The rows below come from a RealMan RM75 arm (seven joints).
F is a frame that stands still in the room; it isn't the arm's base.
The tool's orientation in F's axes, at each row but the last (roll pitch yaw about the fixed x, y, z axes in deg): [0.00 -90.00 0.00]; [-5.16 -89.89 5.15]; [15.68 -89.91 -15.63]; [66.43 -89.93 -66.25]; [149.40 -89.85 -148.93]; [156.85 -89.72 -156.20]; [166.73 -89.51 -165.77]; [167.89 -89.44 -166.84]
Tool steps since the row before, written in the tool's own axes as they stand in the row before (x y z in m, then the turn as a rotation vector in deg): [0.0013 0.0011 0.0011 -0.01 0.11 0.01]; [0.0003 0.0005 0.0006 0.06 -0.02 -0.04]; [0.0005 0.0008 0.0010 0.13 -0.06 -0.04]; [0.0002 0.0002 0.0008 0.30 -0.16 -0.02]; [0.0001 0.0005 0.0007 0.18 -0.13 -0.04]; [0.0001 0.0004 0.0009 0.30 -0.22 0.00]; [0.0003 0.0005 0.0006 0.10 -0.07 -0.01]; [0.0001 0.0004 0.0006 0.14 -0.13 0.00]
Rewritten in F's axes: [-0.0011 0.0011 0.0013 -0.01 0.11 -0.01]; [-0.0006 0.0005 0.0003 0.04 -0.02 0.06]; [-0.0010 0.0008 0.0005 0.04 -0.06 0.13]; [-0.0008 0.0002 0.0002 0.02 -0.16 0.30]; [-0.0007 0.0005 0.0001 0.04 -0.13 0.18]; [-0.0009 0.0004 0.0001 0.00 -0.22 0.30]; [-0.0006 0.0005 0.0003 0.01 -0.07 0.10]; [-0.0006 0.0004 0.0001 0.00 -0.13 0.14]
